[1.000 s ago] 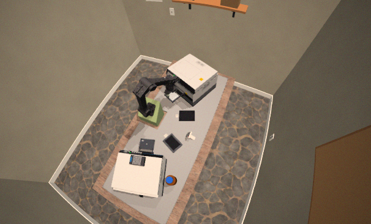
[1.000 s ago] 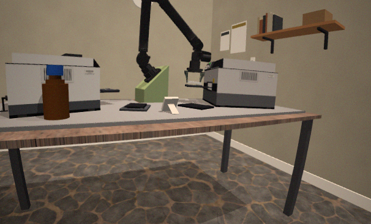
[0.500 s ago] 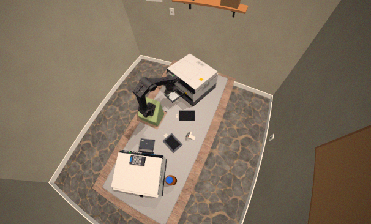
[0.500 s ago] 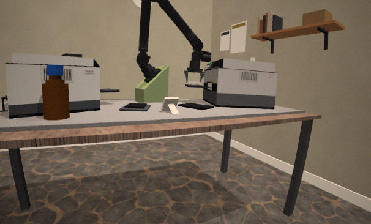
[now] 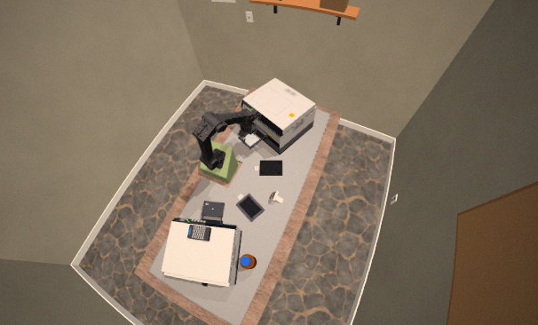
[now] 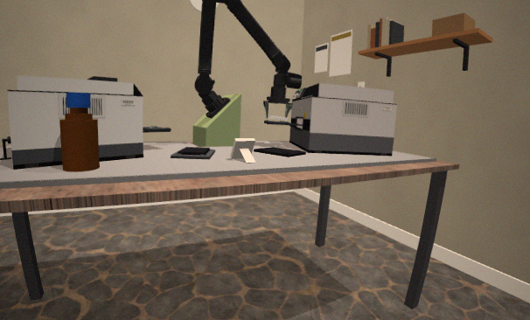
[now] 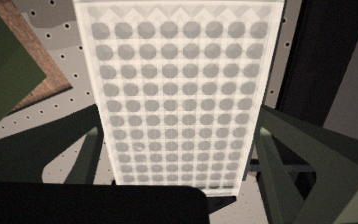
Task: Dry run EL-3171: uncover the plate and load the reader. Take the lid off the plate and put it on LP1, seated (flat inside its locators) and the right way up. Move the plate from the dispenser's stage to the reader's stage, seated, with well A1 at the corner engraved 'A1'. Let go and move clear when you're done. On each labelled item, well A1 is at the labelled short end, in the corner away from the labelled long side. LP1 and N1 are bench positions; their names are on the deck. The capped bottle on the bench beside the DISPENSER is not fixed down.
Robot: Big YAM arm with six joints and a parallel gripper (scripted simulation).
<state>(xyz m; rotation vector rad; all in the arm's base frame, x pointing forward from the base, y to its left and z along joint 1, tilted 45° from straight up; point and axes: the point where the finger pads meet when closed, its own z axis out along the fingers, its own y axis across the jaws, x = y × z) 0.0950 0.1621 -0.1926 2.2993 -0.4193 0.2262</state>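
Now: hand right at the lidded white well plate. From my hand the other things lie so: black pad (220 mm ahead, 130 mm below, 100 mm to the right); then dark lid (420 mm to the right, 220 mm ahead, 120 mm below); then grey pad (420 mm to the right, 220 mm ahead, 130 mm below).
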